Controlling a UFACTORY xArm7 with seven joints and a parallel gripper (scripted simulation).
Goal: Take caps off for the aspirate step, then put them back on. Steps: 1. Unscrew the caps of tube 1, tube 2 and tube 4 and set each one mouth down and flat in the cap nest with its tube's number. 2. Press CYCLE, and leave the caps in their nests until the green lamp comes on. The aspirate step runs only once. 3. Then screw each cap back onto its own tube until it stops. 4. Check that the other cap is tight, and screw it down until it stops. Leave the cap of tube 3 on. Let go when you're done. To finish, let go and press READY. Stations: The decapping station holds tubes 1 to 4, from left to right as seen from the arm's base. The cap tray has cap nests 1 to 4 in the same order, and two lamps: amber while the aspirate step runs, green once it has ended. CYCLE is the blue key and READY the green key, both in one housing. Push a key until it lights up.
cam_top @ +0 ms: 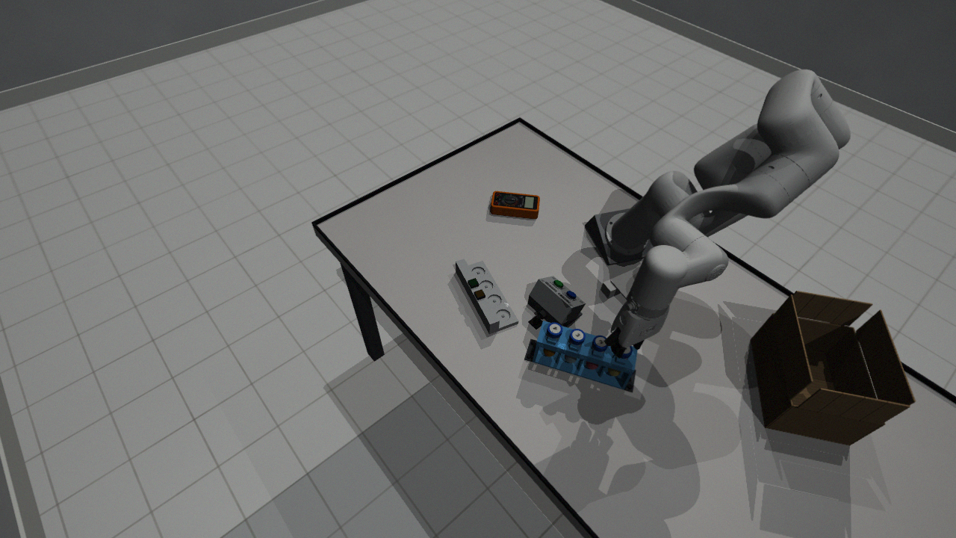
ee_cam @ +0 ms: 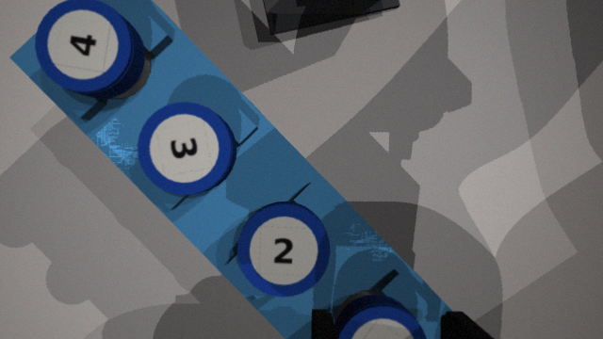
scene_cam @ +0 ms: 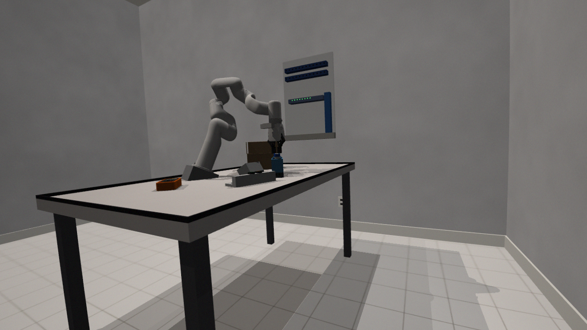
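The cap 1 lies 3 cm below my hand. The rest, counted from my hand: cap 3 (8 cm to the right, 7 cm ahead, 3 cm below); cap 2 (4 cm to the right, 4 cm ahead, 3 cm below); cap 4 (12 cm to the right, 11 cm ahead, 3 cm below).
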